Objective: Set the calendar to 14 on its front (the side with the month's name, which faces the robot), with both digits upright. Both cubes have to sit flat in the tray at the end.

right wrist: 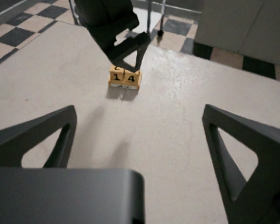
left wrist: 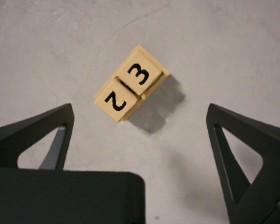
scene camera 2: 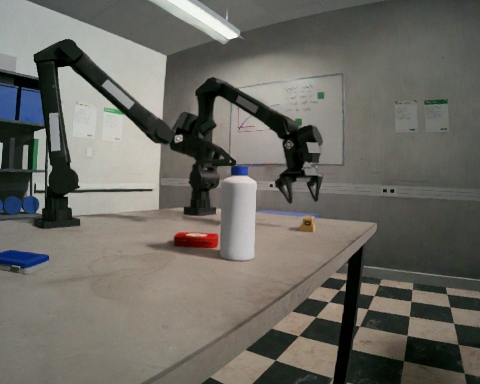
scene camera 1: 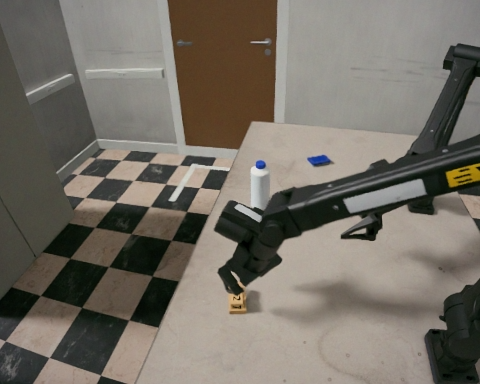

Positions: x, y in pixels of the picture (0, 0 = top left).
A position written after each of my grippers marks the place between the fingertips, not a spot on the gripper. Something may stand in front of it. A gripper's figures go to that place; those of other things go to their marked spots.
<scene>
My left gripper (scene camera 2: 303, 202) is 0.91 m from the lens. My right gripper (scene camera 2: 232, 162) is 0.91 m from the lens. A bottle (scene camera 2: 238, 198): 0.52 m from the lens.
</scene>
